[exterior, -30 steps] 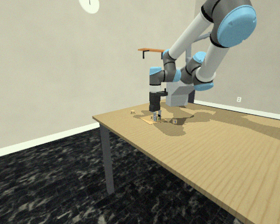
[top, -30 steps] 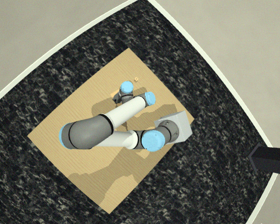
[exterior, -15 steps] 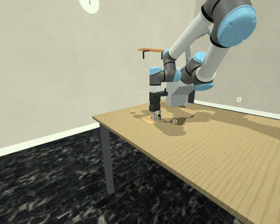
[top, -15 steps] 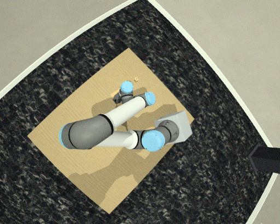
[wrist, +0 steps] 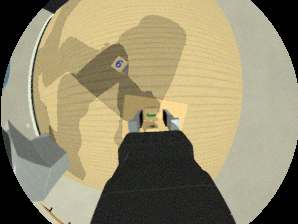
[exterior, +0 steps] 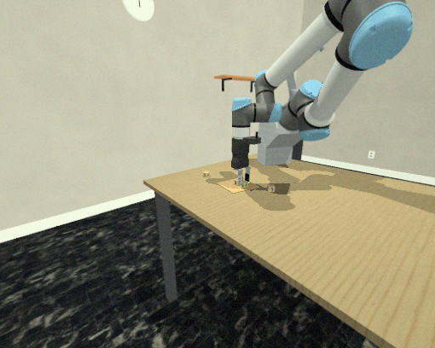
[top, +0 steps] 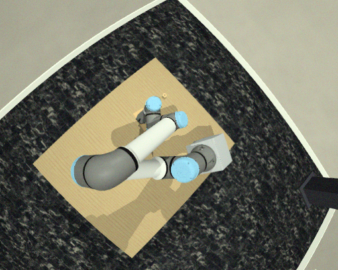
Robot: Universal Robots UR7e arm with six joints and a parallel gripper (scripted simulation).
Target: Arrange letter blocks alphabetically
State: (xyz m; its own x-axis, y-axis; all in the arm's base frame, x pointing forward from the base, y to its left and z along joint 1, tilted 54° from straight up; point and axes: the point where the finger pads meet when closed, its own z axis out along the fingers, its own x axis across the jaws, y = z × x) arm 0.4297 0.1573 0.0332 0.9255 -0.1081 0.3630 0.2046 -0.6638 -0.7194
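The mat is 4 cm to the right of my hand, 4 cm below it and 1 cm ahead of it.
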